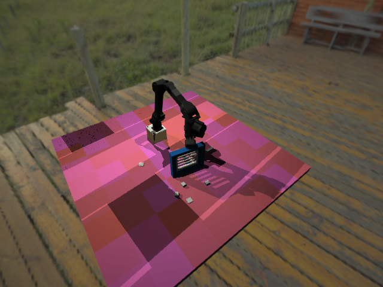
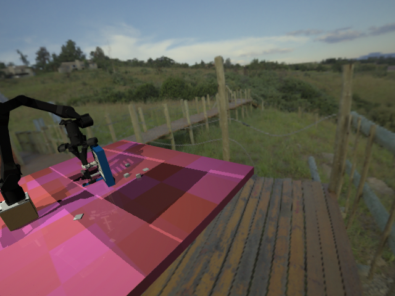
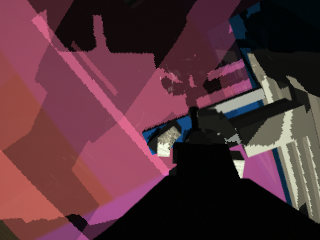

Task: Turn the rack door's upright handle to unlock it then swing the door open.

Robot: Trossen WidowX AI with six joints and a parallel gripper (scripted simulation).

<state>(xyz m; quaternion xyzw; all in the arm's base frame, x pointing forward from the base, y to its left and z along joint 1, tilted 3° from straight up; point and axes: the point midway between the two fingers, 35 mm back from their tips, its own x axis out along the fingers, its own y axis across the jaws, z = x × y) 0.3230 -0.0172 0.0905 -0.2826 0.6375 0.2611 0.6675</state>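
The dark door handle lies 10 mm to the right of my gripper tip and 20 mm below it. From my gripper tip the other things lie so: grey bar (40 mm ahead, 150 mm to the left, 120 mm below).
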